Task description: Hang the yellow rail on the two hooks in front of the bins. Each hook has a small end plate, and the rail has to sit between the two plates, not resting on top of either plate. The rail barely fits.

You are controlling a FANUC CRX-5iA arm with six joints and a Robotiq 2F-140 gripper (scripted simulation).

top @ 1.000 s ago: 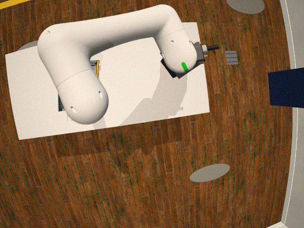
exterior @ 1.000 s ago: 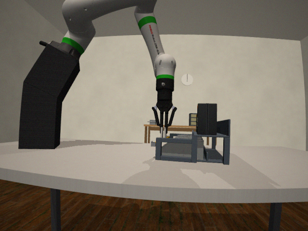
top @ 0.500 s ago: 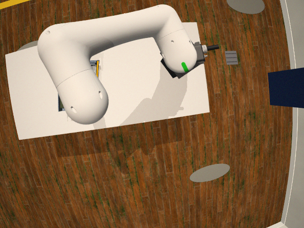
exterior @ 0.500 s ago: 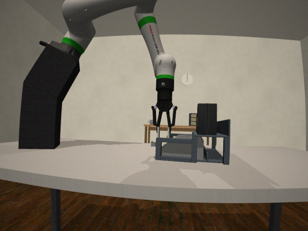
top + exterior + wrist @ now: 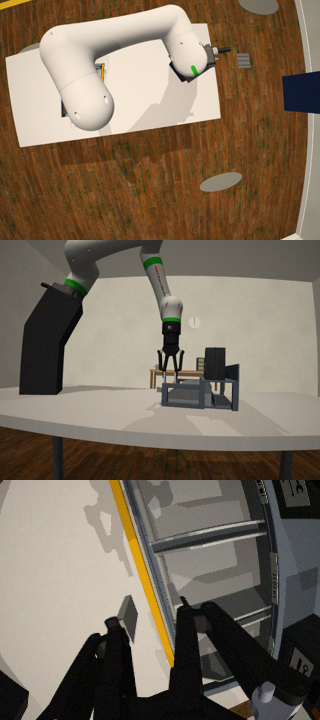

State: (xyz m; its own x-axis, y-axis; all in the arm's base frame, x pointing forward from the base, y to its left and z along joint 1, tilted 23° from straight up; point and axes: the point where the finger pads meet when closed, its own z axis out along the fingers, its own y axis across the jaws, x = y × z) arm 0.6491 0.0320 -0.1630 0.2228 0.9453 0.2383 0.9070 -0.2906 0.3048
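The yellow rail lies 3 cm below my hand. The rest, counted from my hand: black box: 16 cm ahead, 16 cm to the right, 7 cm above.
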